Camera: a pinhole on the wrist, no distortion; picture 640 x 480 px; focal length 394.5 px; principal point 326.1 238.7 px. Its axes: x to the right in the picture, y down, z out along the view. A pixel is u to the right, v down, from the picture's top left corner.
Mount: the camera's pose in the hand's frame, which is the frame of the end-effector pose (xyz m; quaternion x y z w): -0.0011 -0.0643 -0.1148 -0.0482 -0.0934 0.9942 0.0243
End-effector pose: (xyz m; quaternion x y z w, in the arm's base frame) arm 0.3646 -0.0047 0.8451 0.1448 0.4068 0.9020 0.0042
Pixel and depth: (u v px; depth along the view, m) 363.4 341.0 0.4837
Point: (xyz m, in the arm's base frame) 0.5178 0.4078 0.8255
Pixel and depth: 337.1 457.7 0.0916
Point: 0.3551 0.0553 0.7231
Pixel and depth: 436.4 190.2 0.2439
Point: 0.4772 0.1246 0.8429
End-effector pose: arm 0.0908 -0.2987 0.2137 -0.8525 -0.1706 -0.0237 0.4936
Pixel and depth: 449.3 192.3 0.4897
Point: -0.1715 -0.0052 0.0613
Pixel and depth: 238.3 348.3 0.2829
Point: 0.0376 -0.0713 0.3059
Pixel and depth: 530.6 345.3 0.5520
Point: -0.3758 0.0579 0.1978
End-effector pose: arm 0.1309 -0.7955 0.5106 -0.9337 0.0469 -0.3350 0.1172
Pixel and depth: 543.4 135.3 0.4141
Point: 0.1111 -0.6772 0.1360
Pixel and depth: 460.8 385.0 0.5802
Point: 0.1809 -0.3190 0.1458
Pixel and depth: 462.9 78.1 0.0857
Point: 0.0848 -0.7516 0.5187
